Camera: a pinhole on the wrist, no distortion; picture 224 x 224 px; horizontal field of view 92.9 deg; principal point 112.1 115.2 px. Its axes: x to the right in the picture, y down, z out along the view. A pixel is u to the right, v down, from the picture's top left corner.
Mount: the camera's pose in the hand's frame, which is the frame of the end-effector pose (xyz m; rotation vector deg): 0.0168 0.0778 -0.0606 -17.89 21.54 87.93
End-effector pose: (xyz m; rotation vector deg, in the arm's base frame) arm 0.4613 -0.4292 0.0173 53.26 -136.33 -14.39
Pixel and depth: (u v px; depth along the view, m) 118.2 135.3 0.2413
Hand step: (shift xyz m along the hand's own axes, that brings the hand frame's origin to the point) -0.0188 0.1936 0.1534
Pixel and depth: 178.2 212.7 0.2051
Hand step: -0.1625 0.2834 0.0778
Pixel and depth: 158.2 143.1 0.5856
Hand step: -0.1126 0.5587 0.3669
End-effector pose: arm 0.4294 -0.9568 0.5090 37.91 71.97 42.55
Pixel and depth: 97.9 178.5 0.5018
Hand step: -0.2606 0.2355 0.4328
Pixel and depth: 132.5 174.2 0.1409
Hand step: -0.0554 0.1634 0.0583
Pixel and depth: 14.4 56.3 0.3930
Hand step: 0.2505 -0.0852 0.4400
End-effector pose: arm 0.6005 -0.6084 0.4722 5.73 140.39 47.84
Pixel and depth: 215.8 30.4 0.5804
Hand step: 0.5022 0.8283 0.2065
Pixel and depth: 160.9 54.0 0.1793
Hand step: 0.1271 0.2266 0.0627
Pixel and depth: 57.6 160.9 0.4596
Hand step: -0.1612 0.0635 0.4625
